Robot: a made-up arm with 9 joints.
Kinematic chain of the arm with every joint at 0, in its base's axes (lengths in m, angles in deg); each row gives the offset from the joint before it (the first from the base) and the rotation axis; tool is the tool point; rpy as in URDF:
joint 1: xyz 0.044 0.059 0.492 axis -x
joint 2: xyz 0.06 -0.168 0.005 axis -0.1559 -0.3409 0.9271
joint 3: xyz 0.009 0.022 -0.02 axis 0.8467 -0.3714 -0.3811
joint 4: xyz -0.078 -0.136 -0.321 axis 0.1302 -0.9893 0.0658
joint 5: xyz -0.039 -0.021 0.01 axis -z
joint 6: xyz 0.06 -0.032 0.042 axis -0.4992 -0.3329 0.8
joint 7: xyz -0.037 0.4 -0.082 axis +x
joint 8: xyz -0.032 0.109 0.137 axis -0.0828 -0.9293 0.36
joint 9: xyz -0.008 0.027 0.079 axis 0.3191 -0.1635 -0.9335
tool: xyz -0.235 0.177 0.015 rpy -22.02 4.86 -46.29
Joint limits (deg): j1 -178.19..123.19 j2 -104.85..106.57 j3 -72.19..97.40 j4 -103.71..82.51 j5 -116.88..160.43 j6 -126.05..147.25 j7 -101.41..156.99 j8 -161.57..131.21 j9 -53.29..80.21
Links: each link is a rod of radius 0.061 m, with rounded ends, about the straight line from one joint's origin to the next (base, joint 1, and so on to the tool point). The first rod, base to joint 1, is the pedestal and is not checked.
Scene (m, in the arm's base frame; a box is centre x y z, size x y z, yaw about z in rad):
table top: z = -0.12
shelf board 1: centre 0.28 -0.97 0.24 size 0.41 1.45 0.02 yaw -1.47
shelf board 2: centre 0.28 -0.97 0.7 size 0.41 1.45 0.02 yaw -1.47
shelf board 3: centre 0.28 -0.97 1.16 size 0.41 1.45 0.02 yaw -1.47
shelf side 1: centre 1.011 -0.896 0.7 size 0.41 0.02 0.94 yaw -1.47
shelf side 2: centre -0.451 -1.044 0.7 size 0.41 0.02 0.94 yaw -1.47
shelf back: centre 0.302 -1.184 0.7 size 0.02 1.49 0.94 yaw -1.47
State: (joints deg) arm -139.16 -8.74 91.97 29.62 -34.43 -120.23 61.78 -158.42 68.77
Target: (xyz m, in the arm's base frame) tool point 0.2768 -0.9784 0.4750
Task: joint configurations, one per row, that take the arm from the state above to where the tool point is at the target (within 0.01 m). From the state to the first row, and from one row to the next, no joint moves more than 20 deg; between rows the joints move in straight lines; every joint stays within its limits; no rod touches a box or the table.
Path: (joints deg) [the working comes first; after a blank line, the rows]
Joints at the target: 9.80 75.02 -26.66 20.94 -116.88 -32.67 55.36 -161.57 80.21
Straight joint move there: touches shelf board 1, the table top.

1: -122.05 0.74 83.07 28.46 -31.56 -111.29 72.22 -158.94 70.68
2: -104.94 10.23 74.16 27.31 -28.69 -102.34 82.65 -159.47 72.58
3: -87.83 19.71 65.26 26.15 -25.82 -93.40 93.09 -160.00 74.49
4: -70.72 29.19 56.35 24.99 -22.95 -84.45 103.52 -160.52 76.40
5: -53.61 38.68 47.45 23.84 -20.08 -75.51 113.96 -161.05 78.30
6: -36.50 48.16 38.54 22.68 -17.20 -66.56 124.39 -161.57 80.21
7: -25.91 59.84 21.40 21.87 -34.18 -61.67 120.34 -155.26 72.93
8: -15.31 71.52 4.26 21.06 -51.15 -56.78 116.29 -148.96 65.64
9: -4.71 83.21 -12.89 20.26 -68.13 -51.89 112.24 -142.65 58.36
10: 5.89 94.89 -30.03 19.45 -85.11 -47.00 108.19 -136.35 51.08
11: 16.48 106.57 -47.18 18.64 -102.08 -42.11 104.15 -130.04 43.79
12: 14.26 96.05 -40.34 19.41 -107.01 -38.96 87.88 -140.55 55.93
13: 12.03 85.53 -33.50 20.17 -111.95 -35.82 71.62 -151.06 68.07
14: 9.80 75.02 -26.66 20.94 -116.88 -32.67 55.36 -161.57 80.21

